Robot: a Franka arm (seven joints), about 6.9 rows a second.
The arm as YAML. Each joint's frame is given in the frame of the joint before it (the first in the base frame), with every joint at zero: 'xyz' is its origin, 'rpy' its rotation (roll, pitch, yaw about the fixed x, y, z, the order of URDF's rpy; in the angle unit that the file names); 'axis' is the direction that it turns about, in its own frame. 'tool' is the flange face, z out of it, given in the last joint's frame.
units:
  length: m
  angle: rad
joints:
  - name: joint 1
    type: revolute
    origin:
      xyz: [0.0, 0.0, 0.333]
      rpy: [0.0, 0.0, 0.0]
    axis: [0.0, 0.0, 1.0]
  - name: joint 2
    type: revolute
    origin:
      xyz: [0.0, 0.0, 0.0]
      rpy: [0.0, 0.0, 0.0]
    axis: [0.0, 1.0, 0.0]
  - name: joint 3
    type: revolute
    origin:
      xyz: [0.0, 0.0, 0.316]
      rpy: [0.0, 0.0, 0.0]
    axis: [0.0, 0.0, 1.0]
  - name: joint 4
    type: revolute
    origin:
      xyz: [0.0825, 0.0, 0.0]
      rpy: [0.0, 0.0, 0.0]
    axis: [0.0, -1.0, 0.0]
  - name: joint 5
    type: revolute
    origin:
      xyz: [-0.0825, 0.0, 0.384]
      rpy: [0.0, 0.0, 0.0]
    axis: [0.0, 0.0, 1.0]
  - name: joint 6
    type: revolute
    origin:
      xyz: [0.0, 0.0, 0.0]
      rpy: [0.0, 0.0, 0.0]
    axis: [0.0, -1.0, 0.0]
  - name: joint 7
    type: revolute
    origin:
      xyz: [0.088, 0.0, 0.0]
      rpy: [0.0, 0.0, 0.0]
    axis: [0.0, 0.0, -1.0]
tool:
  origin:
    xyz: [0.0, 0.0, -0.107]
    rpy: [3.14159, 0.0, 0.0]
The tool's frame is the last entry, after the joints.
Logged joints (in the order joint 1, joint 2, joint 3, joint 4, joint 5, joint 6, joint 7), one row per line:
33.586 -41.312 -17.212 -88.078 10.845 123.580 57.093
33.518 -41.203 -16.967 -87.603 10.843 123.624 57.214
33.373 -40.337 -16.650 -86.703 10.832 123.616 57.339
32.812 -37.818 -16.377 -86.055 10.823 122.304 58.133
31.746 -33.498 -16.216 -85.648 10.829 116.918 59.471
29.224 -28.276 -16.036 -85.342 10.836 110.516 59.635
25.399 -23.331 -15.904 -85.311 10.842 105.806 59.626
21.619 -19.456 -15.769 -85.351 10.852 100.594 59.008
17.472 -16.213 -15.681 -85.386 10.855 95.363 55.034
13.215 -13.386 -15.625 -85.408 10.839 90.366 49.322
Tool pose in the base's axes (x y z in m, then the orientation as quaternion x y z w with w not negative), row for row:
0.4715 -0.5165 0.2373 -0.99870 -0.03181 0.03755 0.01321
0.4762 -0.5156 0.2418 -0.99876 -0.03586 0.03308 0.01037
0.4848 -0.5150 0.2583 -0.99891 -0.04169 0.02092 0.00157
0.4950 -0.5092 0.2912 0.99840 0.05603 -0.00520 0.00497
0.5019 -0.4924 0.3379 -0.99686 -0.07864 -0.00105 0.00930
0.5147 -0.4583 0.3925 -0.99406 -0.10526 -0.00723 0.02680
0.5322 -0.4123 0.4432 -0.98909 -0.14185 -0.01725 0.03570
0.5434 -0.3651 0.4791 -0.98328 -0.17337 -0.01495 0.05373
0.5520 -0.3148 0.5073 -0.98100 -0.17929 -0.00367 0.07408
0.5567 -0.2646 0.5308 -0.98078 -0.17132 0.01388 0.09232
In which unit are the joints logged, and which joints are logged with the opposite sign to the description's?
The joints are logged in degrees. Opposite sign: joint 1, joint 2, joint 7.
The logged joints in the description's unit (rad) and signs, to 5 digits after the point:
-0.58619 0.72103 -0.30041 -1.53725 0.18928 2.15688 -0.99646
-0.58500 0.71913 -0.29613 -1.52896 0.18925 2.15765 -0.99857
-0.58247 0.70401 -0.29060 -1.51325 0.18905 2.15751 -1.00075
-0.57268 0.66005 -0.28583 -1.50194 0.18890 2.13461 -1.01461
-0.55407 0.58465 -0.28302 -1.49484 0.18900 2.04060 -1.03796
-0.51006 0.49351 -0.27988 -1.48950 0.18912 1.92887 -1.04083
-0.44330 0.40720 -0.27758 -1.48896 0.18923 1.84666 -1.04067
-0.37732 0.33957 -0.27522 -1.48966 0.18940 1.75570 -1.02988
-0.30494 0.28297 -0.27369 -1.49027 0.18946 1.66440 -0.96052
-0.23065 0.23363 -0.27271 -1.49065 0.18918 1.57718 -0.86083

